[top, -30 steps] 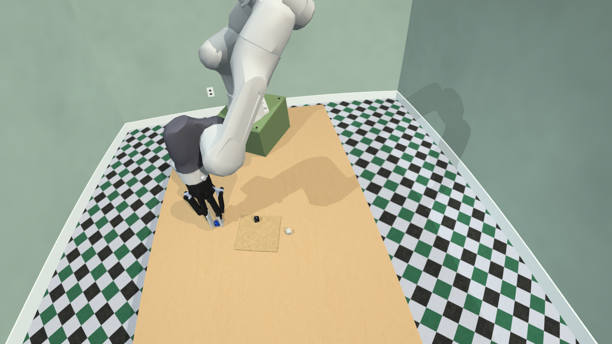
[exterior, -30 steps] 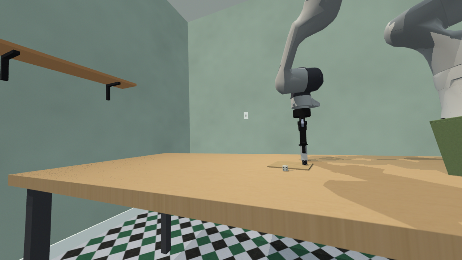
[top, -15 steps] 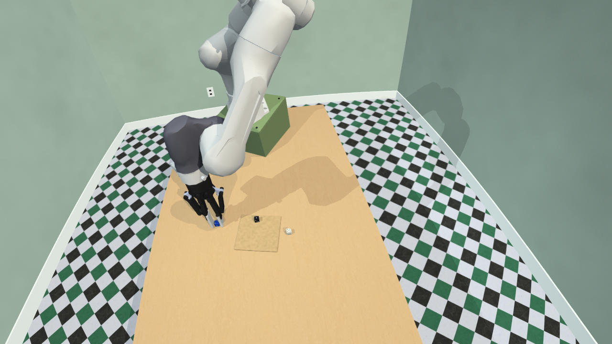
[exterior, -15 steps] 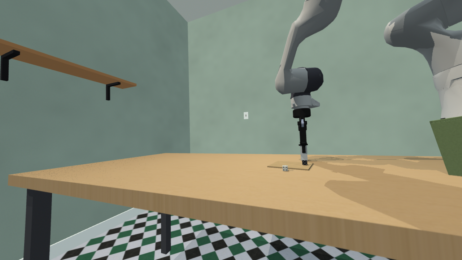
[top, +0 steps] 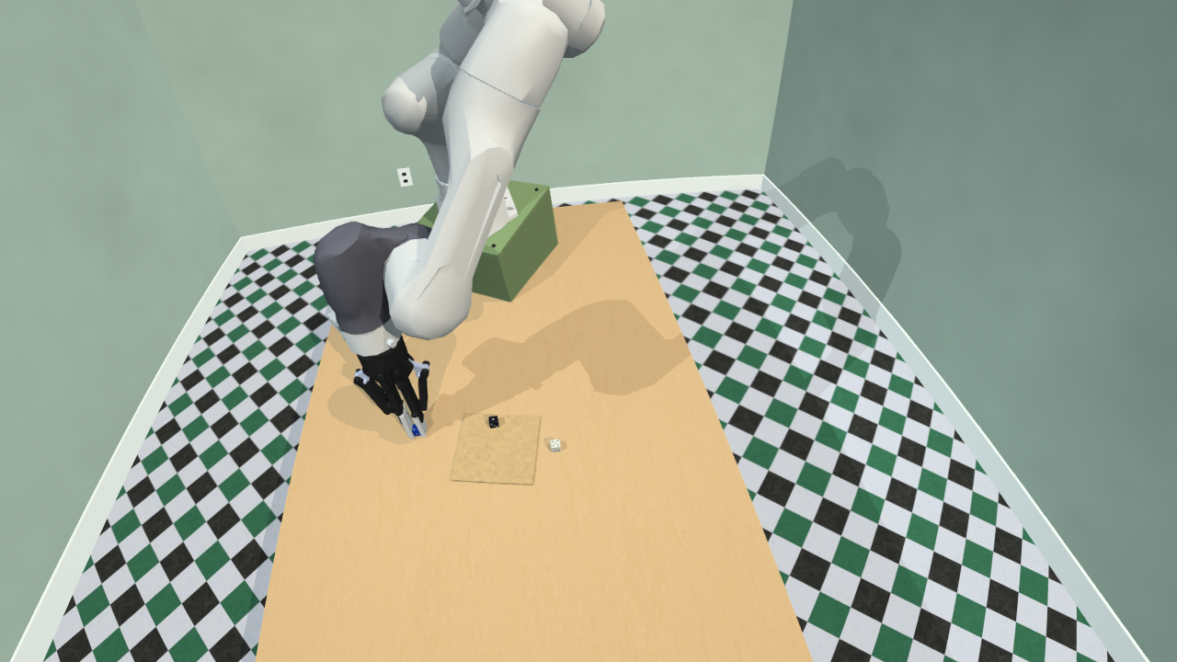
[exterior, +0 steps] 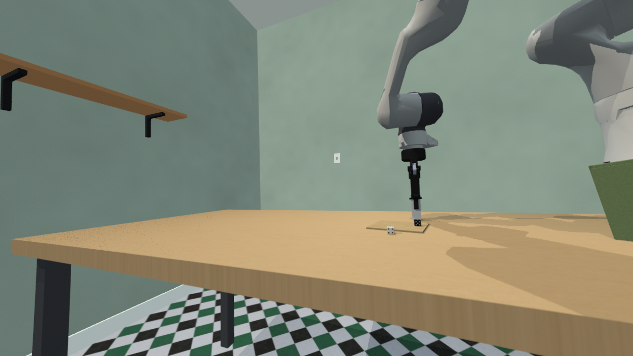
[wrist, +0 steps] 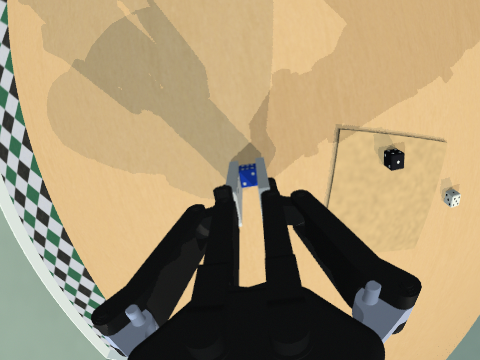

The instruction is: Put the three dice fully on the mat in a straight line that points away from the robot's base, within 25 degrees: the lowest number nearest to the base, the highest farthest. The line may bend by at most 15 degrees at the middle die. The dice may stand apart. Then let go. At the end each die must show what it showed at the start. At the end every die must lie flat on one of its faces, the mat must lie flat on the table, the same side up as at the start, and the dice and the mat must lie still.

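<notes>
Now: hand 5 cm short of the tan mat, 15 cm to the right of it and 3 cm above it. From my hand the other things lie so: black die (14 cm to the left, 2 cm below); blue die (3 cm below); white die (6 cm ahead, 25 cm to the left, 3 cm below).
</notes>
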